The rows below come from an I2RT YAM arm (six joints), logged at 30 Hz.
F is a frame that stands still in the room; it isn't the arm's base.
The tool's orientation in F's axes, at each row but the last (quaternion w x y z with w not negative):
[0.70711, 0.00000, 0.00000, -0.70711]
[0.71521, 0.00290, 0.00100, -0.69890]
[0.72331, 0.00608, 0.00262, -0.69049]
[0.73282, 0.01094, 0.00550, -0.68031]
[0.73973, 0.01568, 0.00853, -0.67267]
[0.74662, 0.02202, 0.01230, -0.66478]
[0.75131, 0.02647, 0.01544, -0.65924]
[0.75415, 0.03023, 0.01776, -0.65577]
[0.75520, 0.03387, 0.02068, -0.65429]
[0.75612, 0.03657, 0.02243, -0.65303]
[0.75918, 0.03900, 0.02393, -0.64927]
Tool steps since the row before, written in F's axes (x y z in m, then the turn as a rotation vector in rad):
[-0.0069, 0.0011, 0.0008, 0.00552, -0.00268, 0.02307]
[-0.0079, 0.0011, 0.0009, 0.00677, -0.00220, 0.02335]
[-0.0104, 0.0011, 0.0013, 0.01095, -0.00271, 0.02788]
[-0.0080, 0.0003, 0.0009, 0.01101, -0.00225, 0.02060]
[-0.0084, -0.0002, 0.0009, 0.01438, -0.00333, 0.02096]
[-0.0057, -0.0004, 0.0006, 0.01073, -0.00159, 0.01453]
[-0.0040, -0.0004, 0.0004, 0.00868, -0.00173, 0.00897]
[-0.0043, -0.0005, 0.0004, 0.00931, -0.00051, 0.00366]
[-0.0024, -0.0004, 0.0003, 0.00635, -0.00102, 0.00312]
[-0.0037, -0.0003, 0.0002, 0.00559, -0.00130, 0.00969]
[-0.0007, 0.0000, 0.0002, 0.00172, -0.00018, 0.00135]
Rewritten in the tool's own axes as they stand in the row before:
[-0.0011, -0.0069, 0.0008, 0.00268, 0.00552, 0.02307]
[-0.0013, -0.0079, 0.0009, 0.00223, 0.00678, 0.02334]
[-0.0016, -0.0103, 0.0013, 0.00288, 0.01096, 0.02786]
[-0.0009, -0.0079, 0.0009, 0.00259, 0.01099, 0.02057]
[-0.0006, -0.0084, 0.0010, 0.00397, 0.01425, 0.02094]
[-0.0003, -0.0057, 0.0007, 0.00213, 0.01071, 0.01447]
[-0.0001, -0.0040, 0.0005, 0.00232, 0.00856, 0.00896]
[-0.0001, -0.0043, 0.0005, 0.00156, 0.00923, 0.00357]
[0.0000, -0.0024, 0.0004, 0.00168, 0.00622, 0.00311]
[-0.0003, -0.0037, 0.0003, 0.00131, 0.00559, 0.00969]
[-0.0001, -0.0007, 0.0002, 0.00033, 0.00171, 0.00134]

